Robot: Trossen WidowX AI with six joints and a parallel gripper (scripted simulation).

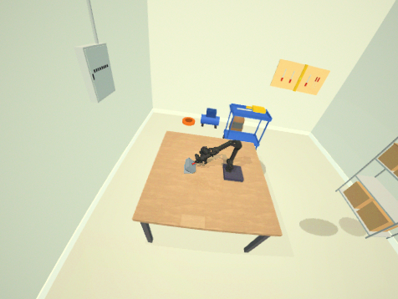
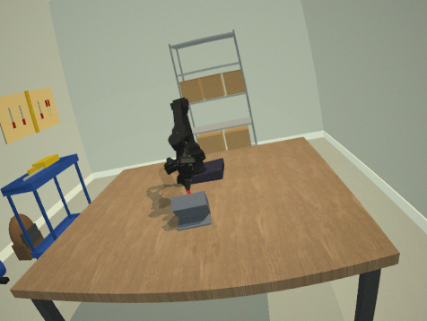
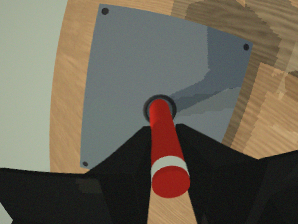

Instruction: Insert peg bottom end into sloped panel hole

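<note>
My gripper tip is 5 cm above the grey sloped panel, 4 cm short of it and 1 cm to the right of it. Also, from my gripper tip: red peg (1 cm behind, 1 cm above).
</note>
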